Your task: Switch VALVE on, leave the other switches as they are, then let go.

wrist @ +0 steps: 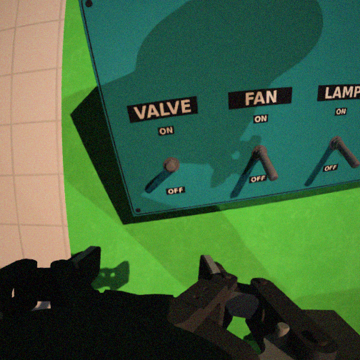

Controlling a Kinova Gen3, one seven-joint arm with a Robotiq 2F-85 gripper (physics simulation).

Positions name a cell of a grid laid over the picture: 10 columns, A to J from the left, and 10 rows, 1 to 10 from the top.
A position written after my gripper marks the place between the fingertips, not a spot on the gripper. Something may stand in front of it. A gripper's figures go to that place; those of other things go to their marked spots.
Scene:
My gripper (E8) is 0.17 m from the lens. A teal panel (F3) is 0.26 m from the lens.

